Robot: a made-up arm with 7 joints.
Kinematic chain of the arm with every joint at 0, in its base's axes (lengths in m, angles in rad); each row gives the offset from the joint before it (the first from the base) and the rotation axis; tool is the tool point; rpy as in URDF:
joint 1: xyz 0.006 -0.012 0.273 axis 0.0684 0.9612 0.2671
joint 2: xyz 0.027 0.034 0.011 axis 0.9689 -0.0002 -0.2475
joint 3: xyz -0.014 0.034 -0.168 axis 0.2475 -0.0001 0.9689
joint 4: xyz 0.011 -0.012 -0.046 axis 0.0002 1 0
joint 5: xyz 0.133 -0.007 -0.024 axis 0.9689 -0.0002 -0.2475
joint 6: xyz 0.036 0.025 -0.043 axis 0.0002 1 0
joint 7: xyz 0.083 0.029 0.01 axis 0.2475 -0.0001 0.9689
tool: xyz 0.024 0.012 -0.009 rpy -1.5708 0 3.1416
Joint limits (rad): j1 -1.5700..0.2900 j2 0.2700..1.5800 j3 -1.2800..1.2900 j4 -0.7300..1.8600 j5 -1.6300..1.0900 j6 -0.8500..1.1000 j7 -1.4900..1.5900
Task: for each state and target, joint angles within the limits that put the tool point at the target. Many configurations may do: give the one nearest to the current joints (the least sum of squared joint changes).
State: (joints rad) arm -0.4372 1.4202 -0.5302 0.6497 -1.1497 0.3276 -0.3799
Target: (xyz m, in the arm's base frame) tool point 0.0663 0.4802 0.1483
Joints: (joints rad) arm -0.1352 1.5800 -0.9607 0.8642 -1.2634 0.8677 -0.4211
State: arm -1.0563 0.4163 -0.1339 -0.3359 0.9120 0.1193 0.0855
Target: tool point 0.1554 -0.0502 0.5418
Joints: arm -1.3957 0.4035 -0.2402 -0.4458 0.9591 0.0785 0.0772
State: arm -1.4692 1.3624 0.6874 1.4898 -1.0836 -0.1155 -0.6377
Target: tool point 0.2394 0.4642 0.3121
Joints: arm -1.1339 1.3179 0.6916 1.4990 -1.0607 0.0140 -0.5814
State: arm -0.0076 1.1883 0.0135 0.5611 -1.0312 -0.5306 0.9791
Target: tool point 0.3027 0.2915 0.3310
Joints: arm -0.1753 1.3461 0.1054 0.1451 -0.8475 -0.8105 1.0074
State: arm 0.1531 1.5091 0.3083 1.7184 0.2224 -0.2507 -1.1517
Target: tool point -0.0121 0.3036 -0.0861
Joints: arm -0.0496 0.5700 0.3118 1.8600 0.2698 -0.4664 -1.3129
